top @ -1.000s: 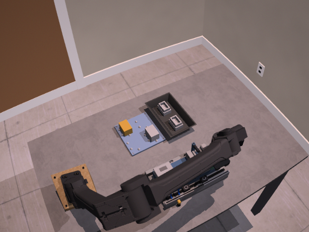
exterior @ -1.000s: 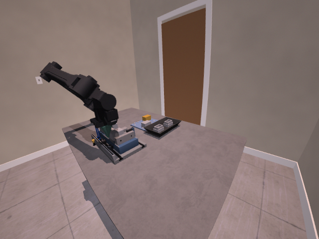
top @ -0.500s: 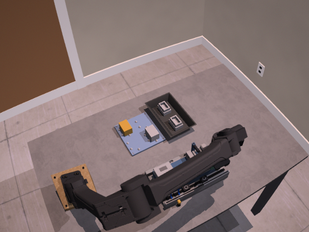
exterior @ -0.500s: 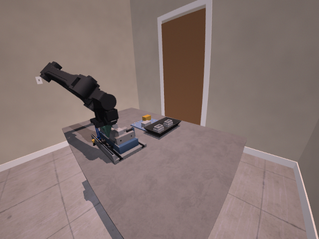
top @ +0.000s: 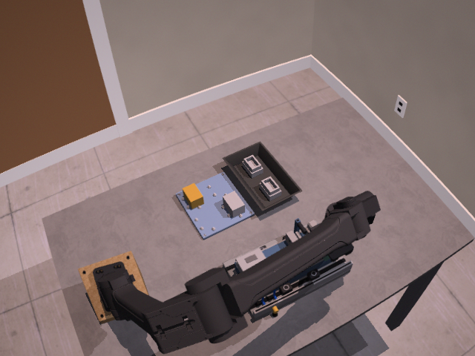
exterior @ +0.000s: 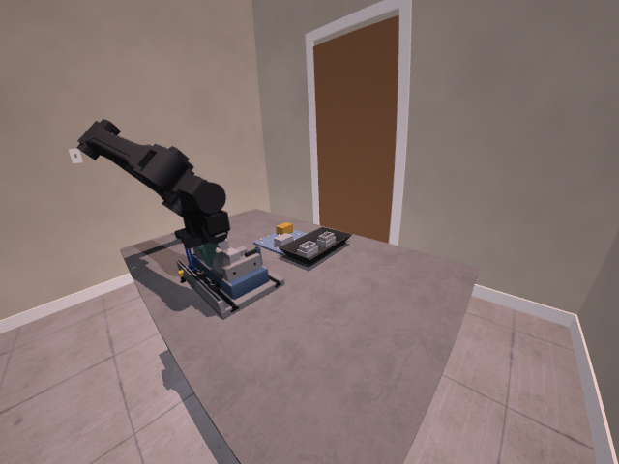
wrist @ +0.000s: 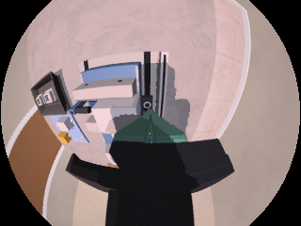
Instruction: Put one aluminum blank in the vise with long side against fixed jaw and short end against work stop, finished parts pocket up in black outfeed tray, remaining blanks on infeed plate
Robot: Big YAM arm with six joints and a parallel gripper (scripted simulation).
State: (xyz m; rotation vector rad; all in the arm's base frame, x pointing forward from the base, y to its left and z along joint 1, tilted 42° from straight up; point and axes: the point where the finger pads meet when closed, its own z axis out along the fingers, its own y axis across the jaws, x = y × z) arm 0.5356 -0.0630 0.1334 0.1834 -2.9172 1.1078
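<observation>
My gripper is now 70 mm past the gray rail, 70 mm above it and 30 mm to the left of it. The rest, counted from my hand: yellow brass blank (380 mm to the left, 250 mm behind, 80 mm below); then blue vise (80 mm behind, 70 mm below, 60 mm to the left).
</observation>
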